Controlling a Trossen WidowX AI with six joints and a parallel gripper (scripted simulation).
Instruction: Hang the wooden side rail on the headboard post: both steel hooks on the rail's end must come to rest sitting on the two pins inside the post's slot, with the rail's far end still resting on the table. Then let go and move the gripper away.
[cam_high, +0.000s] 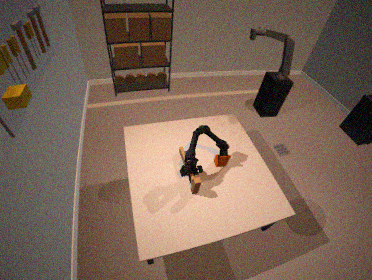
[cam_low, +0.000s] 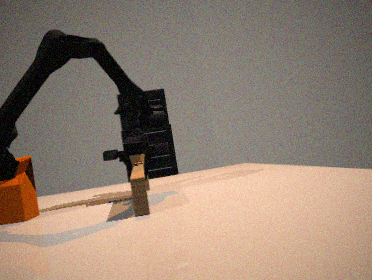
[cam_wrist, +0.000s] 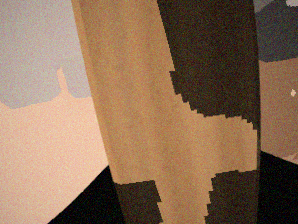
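Now: the wooden headboard post 12 cm to the left of my gripper tip, 4 cm above it and 1 cm behind it.
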